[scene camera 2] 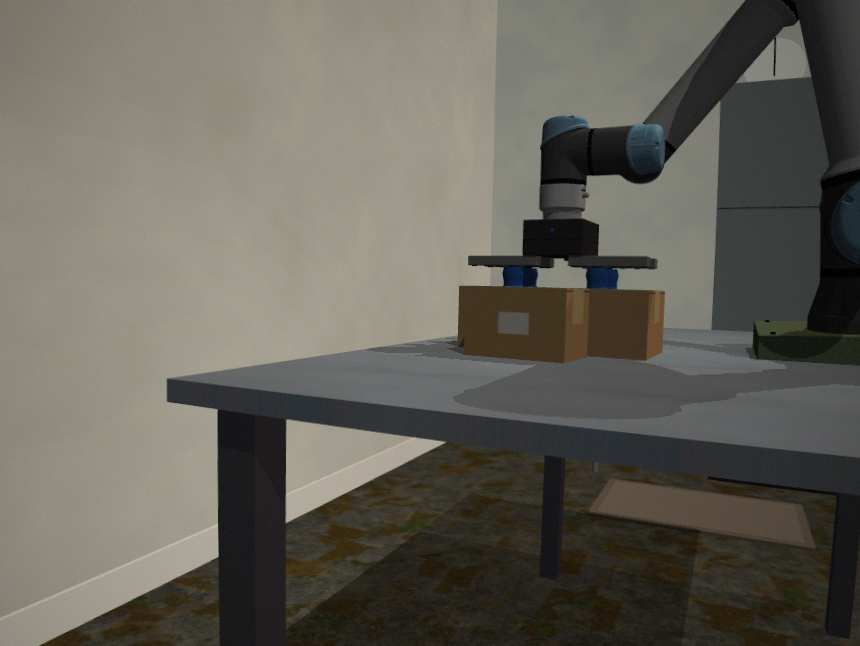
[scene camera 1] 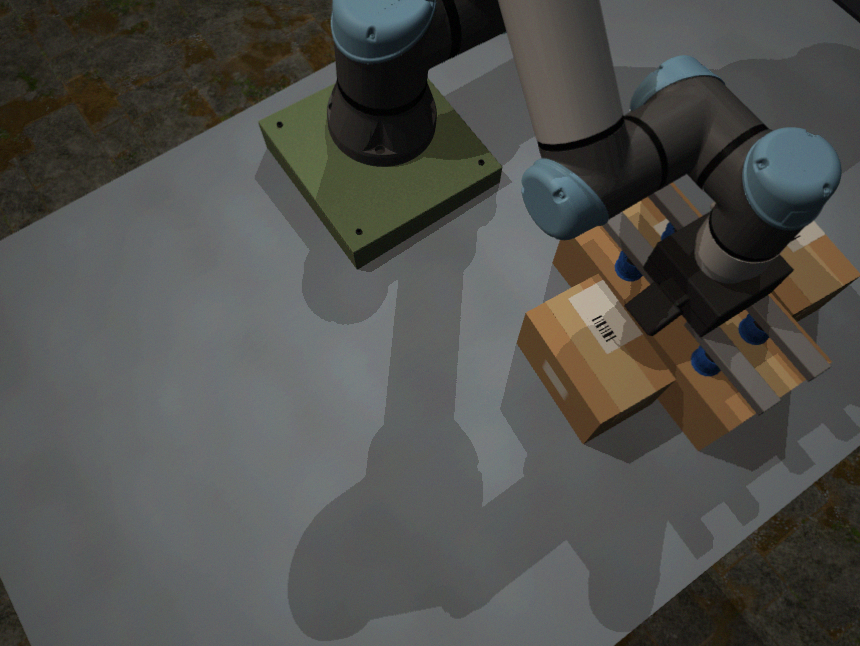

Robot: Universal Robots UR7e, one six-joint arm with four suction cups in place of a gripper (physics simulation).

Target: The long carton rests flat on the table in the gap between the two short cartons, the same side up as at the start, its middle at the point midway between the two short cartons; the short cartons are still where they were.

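Places are measured from the arm's base along level axes (x down, y back, z left), in millimetres.
Pixels of known places: arm's base, origin of the base link: (scene camera 2: 859, 329) (scene camera 1: 382, 120).
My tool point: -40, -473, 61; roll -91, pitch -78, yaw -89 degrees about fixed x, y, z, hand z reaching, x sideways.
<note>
For each thing: its top centre in the pictures, then the offset to it from my tool point, as dx, dy, dz. Level surfaces: height alone.
- long brown carton, middle of its top: (scene camera 1: 693, 290) (scene camera 2: 562, 288) -13, +5, +11
- short carton, middle of its top: (scene camera 1: 785, 244) (scene camera 2: 528, 287) -13, -34, +139
- grey table, its level: dx +89
The long brown carton (scene camera 1: 705, 404) (scene camera 2: 618, 323) is flat and level between the two short cartons, its top about as high as theirs. It appears to rest on the table. One short carton (scene camera 1: 625, 375) (scene camera 2: 483, 319), with a barcode label on top, stands close along its left side in scene camera 1; any gap is too narrow to tell. The other short carton (scene camera 1: 814, 278) stands on the far side, partly covered by the arm and bars, and does not show in scene camera 2. My gripper (scene camera 1: 688, 297) (scene camera 2: 559, 278) has its blue suction cups on the long carton's top and holds it.
The grey table (scene camera 1: 173, 389) (scene camera 2: 333, 389) carries the cartons and my arm's green base plate (scene camera 1: 410, 201) (scene camera 2: 785, 340). A table edge lies beyond the cartons' lower right ends in scene camera 1. A wall (scene camera 2: 278, 208) stands at the left in scene camera 2.
</note>
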